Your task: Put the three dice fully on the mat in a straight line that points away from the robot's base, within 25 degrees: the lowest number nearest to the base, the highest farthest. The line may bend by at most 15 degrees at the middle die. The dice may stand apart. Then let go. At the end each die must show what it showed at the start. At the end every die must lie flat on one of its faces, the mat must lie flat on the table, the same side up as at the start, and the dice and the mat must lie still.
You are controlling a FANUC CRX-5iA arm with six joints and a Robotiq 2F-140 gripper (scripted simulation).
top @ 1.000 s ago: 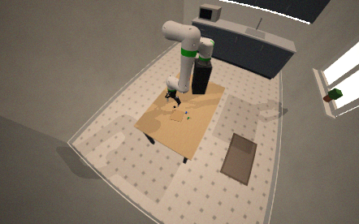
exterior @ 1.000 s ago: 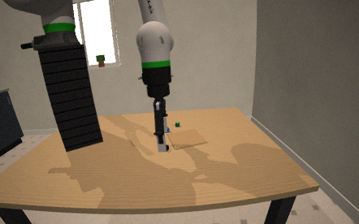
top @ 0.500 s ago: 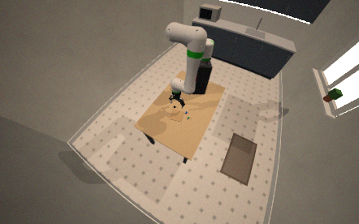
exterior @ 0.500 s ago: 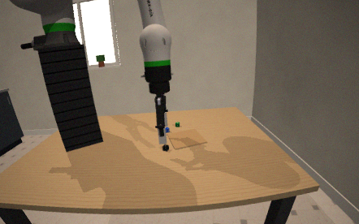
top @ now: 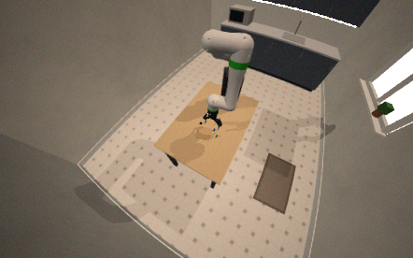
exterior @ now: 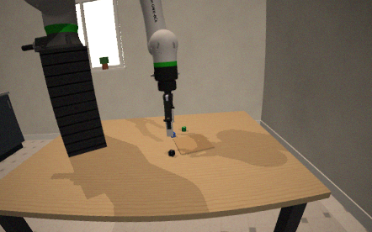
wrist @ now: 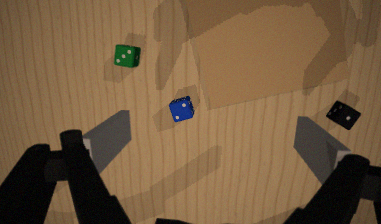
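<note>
The blue die lies 50 mm below my hand, 30 mm to the left of it and 10 mm ahead of it. Also, from my hand: black die: 130 mm to the right, 50 mm below; green die: 80 mm to the left, 60 mm ahead, 50 mm below; tan mat: 90 mm ahead, 60 mm below, 50 mm to the right.
</note>
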